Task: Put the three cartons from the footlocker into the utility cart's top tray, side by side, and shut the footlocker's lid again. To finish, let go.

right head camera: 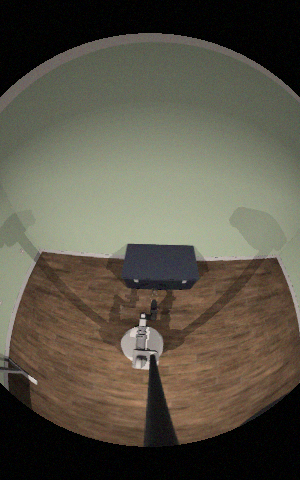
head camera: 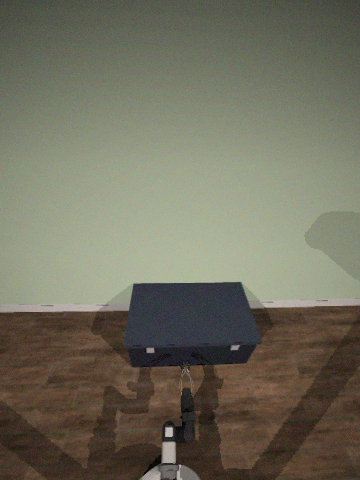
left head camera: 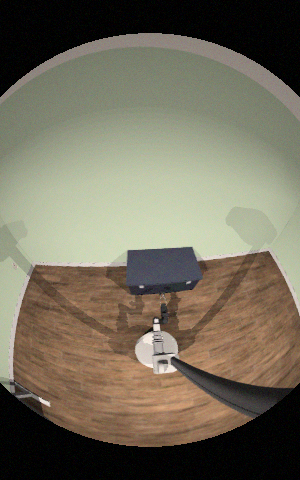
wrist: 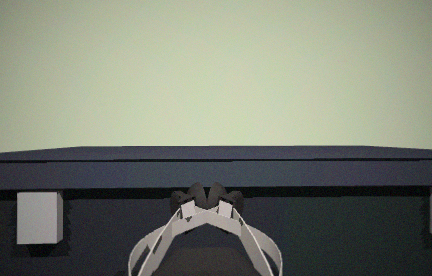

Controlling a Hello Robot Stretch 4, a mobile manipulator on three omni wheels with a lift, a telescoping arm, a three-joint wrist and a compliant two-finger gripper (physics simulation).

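Places are measured from the robot's base along level axes (x down, y ahead, z right), in metres.
Where they show: gripper, between the fingertips: (right head camera: 154, 286) (head camera: 185, 360) (left head camera: 161, 290) (wrist: 207, 198).
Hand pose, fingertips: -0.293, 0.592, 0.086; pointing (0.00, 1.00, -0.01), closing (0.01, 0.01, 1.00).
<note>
After its pixels a point has its place, as x, y, z.
The dark blue footlocker (head camera: 191, 312) @(-0.325, 0.875, 0.141) (left head camera: 163, 267) @(-0.325, 0.846, 0.136) (right head camera: 160, 262) @(-0.324, 0.864, 0.139) stands against the wall with its lid down. In the wrist view the lid's front edge (wrist: 300, 172) @(-0.307, 0.668, 0.201) runs across the picture, with a pale latch (wrist: 38, 218) @(-0.255, 0.663, -0.114) under it at the left. My gripper (head camera: 185, 366) @(-0.293, 0.592, 0.086) (wrist: 207, 198) @(-0.293, 0.592, 0.086) is shut, its fingertips together with nothing between them. It is at the middle of the footlocker's front, just below the lid's edge; whether it touches cannot be told. The cartons do not show in these views.
Part of a grey metal frame with a pale bar (left head camera: 41, 400) (right head camera: 29, 376) shows at the lower left of both side head views; I cannot tell if it is the utility cart. The green wall (head camera: 180, 200) @(-1.006, 1.141, 0.051) rises behind the footlocker.
</note>
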